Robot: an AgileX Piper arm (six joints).
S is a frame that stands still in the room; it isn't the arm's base.
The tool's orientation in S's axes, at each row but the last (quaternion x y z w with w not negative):
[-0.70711, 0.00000, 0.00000, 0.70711]
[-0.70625, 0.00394, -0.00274, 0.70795]
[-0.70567, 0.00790, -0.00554, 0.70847]
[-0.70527, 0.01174, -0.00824, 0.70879]
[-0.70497, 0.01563, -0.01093, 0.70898]
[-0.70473, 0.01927, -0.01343, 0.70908]
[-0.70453, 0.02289, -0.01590, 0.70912]
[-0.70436, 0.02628, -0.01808, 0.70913]
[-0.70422, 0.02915, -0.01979, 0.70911]
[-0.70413, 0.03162, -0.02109, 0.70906]
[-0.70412, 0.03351, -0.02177, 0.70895]
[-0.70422, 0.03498, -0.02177, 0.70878]
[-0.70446, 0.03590, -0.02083, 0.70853]
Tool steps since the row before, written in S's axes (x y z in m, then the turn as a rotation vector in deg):
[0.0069, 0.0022, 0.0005, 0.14, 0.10, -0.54]
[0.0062, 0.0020, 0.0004, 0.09, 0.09, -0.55]
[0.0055, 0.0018, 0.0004, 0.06, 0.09, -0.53]
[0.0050, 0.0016, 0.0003, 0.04, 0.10, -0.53]
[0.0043, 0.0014, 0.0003, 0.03, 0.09, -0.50]
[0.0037, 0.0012, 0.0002, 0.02, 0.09, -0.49]
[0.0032, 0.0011, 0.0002, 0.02, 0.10, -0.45]
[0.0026, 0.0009, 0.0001, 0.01, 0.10, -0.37]
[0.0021, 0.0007, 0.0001, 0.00, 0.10, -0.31]
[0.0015, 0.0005, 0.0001, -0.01, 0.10, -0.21]
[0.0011, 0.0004, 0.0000, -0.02, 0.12, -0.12]
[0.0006, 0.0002, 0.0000, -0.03, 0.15, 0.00]
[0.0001, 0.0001, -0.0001, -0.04, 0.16, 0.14]
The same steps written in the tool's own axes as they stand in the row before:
[0.0069, -0.0005, 0.0022, 0.14, 0.54, 0.10]
[0.0062, -0.0004, 0.0021, 0.09, 0.55, 0.09]
[0.0055, -0.0004, 0.0019, 0.06, 0.53, 0.09]
[0.0050, -0.0003, 0.0017, 0.04, 0.53, 0.10]
[0.0042, -0.0003, 0.0016, 0.03, 0.50, 0.09]
[0.0036, -0.0002, 0.0014, 0.02, 0.49, 0.09]
[0.0031, -0.0002, 0.0013, 0.02, 0.45, 0.10]
[0.0025, -0.0001, 0.0011, 0.01, 0.37, 0.10]
[0.0020, -0.0001, 0.0008, 0.00, 0.31, 0.10]
[0.0015, -0.0001, 0.0006, -0.01, 0.21, 0.10]
[0.0011, 0.0000, 0.0005, -0.03, 0.12, 0.12]
[0.0006, 0.0000, 0.0002, -0.04, 0.00, 0.15]
[0.0001, 0.0001, 0.0001, -0.06, -0.14, 0.16]

